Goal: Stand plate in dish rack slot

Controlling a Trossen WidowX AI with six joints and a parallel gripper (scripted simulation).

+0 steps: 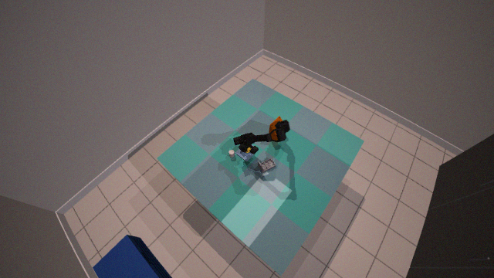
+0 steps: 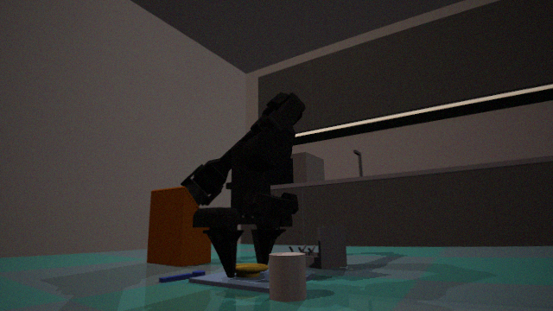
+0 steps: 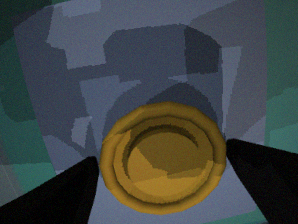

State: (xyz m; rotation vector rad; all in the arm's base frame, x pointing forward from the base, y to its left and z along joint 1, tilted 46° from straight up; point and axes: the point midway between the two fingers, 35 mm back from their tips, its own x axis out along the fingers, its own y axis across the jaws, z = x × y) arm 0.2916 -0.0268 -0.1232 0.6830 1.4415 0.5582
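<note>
The grey dish rack is 20 mm ahead of my gripper tip, 210 mm to the left of it and 20 mm above it. Round my gripper tip: yellow plate (10 mm above); beige cup (110 mm ahead, 70 mm to the right, 20 mm above).
</note>
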